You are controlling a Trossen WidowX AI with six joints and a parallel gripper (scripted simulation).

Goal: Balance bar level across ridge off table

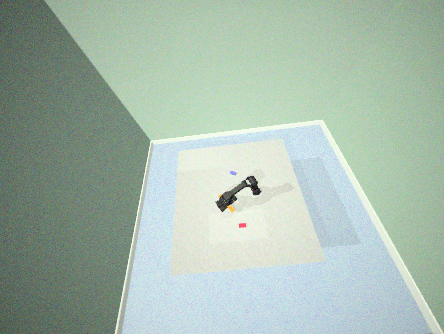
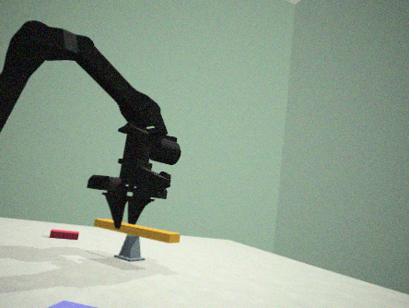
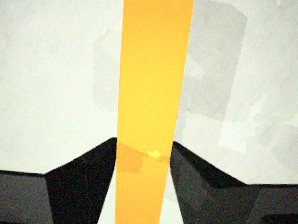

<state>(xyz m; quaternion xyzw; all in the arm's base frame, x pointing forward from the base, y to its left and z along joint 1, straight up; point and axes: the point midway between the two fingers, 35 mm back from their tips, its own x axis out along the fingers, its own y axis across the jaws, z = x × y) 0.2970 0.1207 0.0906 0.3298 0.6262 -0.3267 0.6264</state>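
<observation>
Now: gripper tip 2 cm to the left of the orange bar and 2 cm short of it. Also, from my gripper tip: red block: 19 cm to the left, 11 cm behind, 5 cm below; then purple block: 37 cm to the right, 9 cm behind, 5 cm below.
</observation>
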